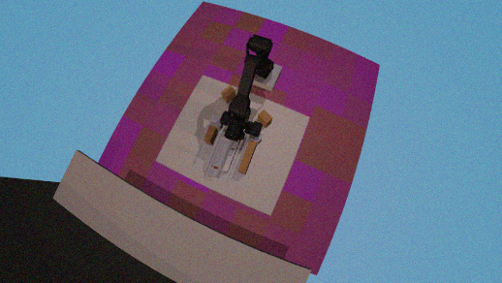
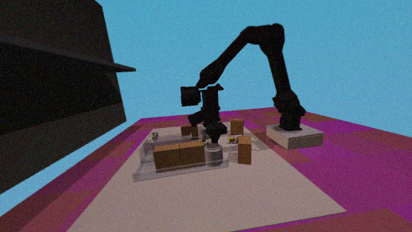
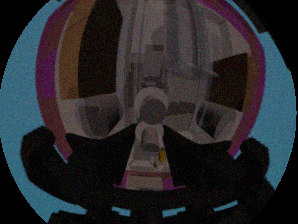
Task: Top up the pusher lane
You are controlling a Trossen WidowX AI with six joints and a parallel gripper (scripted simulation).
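The lane is 150 mm ahead of my gripper tip and 10 mm below it. The rest, counted from my gripper tip: wall (620 mm ahead, 370 mm above, 50 mm to the left).
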